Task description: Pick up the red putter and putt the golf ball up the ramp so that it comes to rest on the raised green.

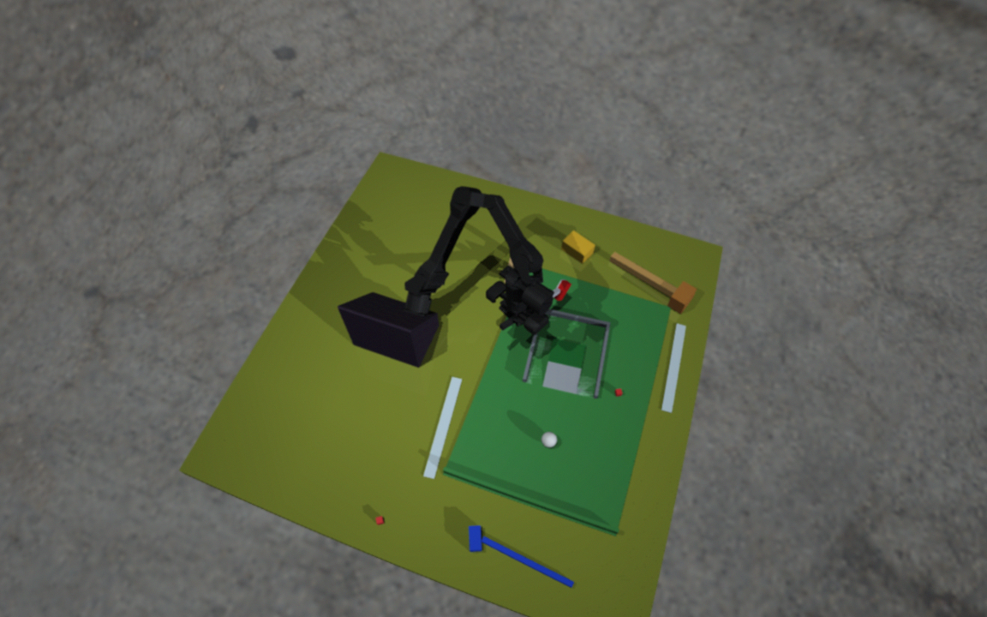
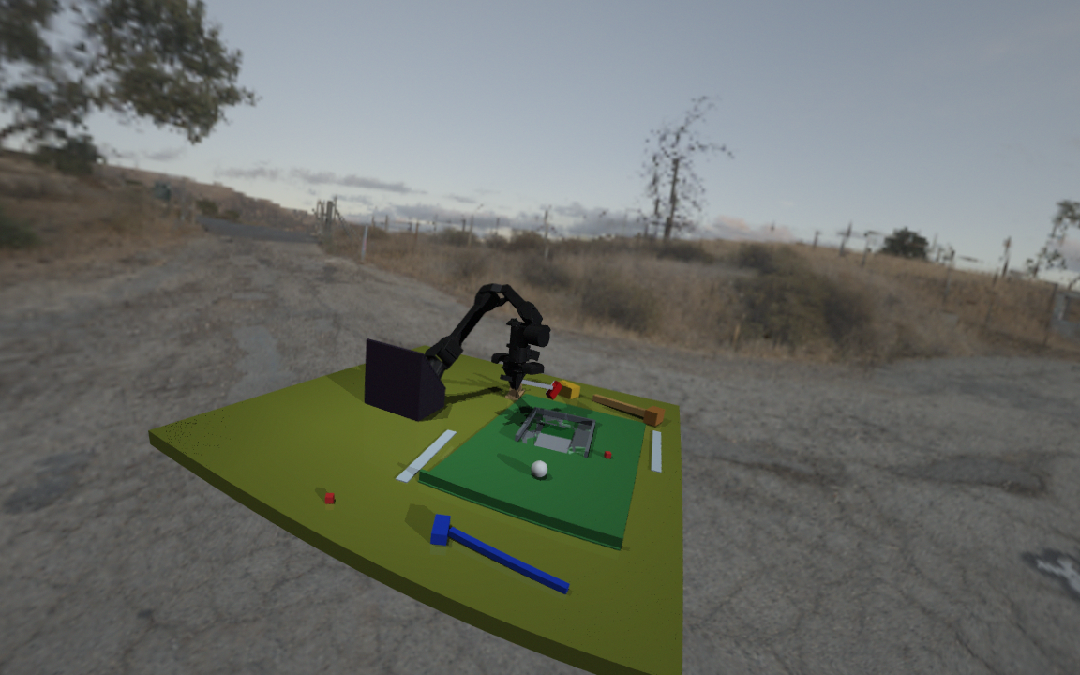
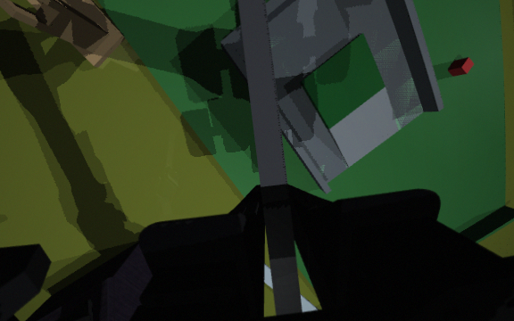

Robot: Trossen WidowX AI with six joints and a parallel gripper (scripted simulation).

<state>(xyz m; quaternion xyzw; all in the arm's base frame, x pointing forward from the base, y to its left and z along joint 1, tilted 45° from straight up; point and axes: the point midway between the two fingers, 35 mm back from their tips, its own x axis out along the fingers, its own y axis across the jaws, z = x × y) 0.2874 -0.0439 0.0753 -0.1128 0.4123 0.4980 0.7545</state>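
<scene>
The red putter lies 8 cm to the left of my gripper tip and 4 cm ahead of it. Also, from my gripper tip: white golf ball: 28 cm to the right, 16 cm ahead, 9 cm below; then green mat: 18 cm ahead, 12 cm below, 10 cm to the right; then yellow block: 39 cm to the left, 12 cm ahead, 10 cm below.
</scene>
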